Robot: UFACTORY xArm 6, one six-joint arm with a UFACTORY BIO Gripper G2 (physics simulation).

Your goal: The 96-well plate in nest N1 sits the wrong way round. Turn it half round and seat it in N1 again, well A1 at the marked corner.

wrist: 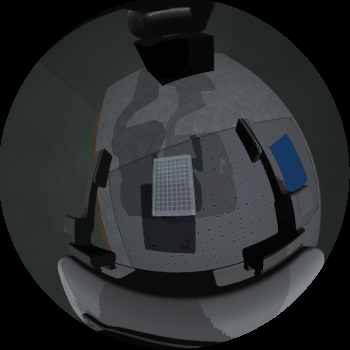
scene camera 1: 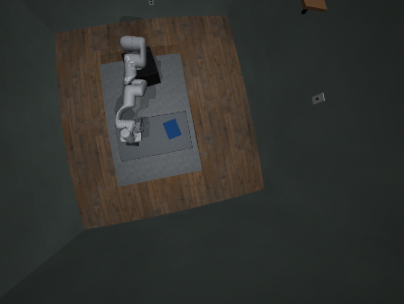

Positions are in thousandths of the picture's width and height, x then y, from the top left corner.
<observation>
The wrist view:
pale 96-well plate: 493, 524
blue rectangle: 824, 461
</observation>
